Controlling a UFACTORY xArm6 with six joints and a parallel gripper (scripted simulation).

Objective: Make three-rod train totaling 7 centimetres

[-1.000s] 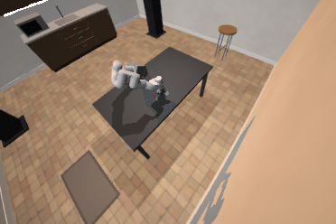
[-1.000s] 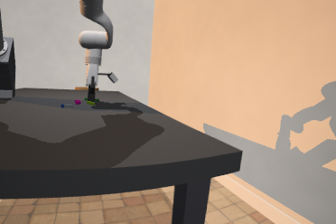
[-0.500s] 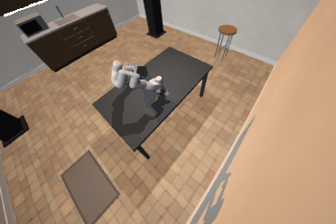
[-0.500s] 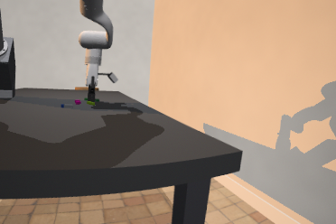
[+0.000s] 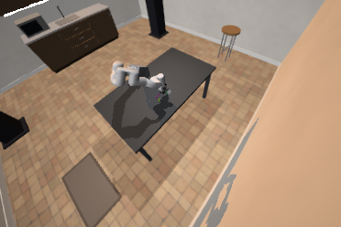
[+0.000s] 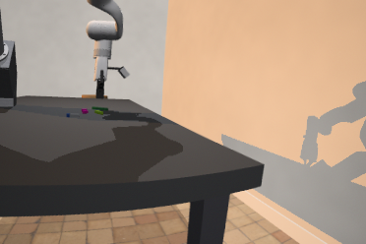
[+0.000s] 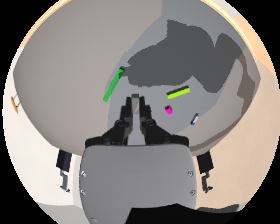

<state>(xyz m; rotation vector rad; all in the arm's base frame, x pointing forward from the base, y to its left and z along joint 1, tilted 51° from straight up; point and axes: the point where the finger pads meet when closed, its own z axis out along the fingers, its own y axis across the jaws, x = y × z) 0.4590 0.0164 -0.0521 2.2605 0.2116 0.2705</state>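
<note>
Right now my hand is 11 cm past the blue rod, 18 cm to the left of it and 7 cm above it. From my hand the other things lie so: pale grey piece (2 cm below); lime rod (9 cm to the right, 7 cm below); green rod (5 cm to the left, 7 cm below).
</note>
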